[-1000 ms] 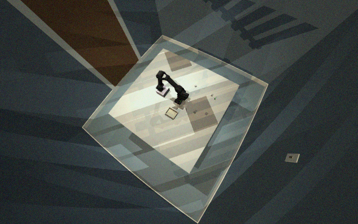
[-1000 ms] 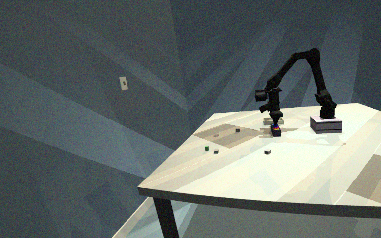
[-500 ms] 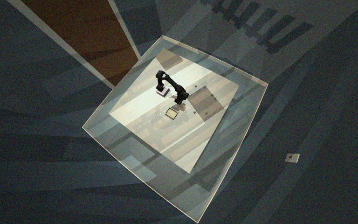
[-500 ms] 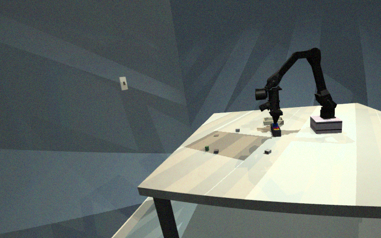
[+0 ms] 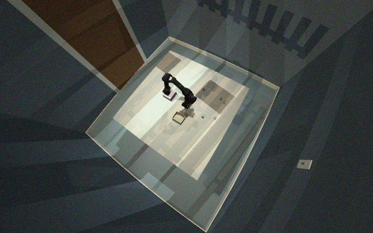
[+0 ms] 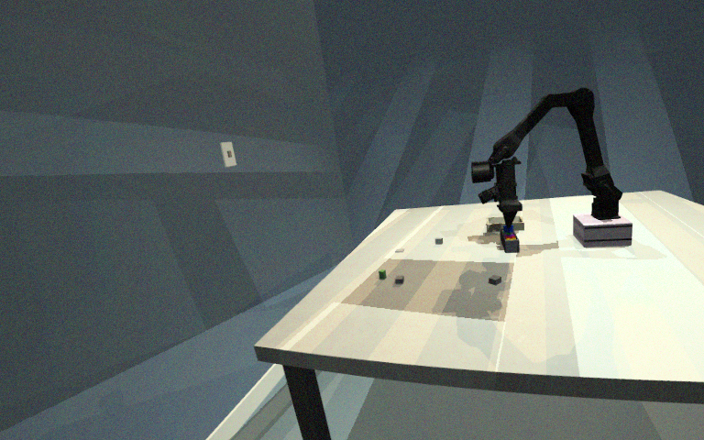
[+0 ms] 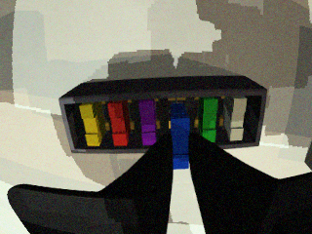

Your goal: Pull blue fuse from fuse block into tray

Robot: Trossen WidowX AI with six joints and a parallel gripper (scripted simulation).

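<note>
My gripper tip is now 210 mm to the left of the tray, 60 mm above it and 20 mm past it. The rest, counted from my gripper tip: blue fuse: 10 mm below.
</note>
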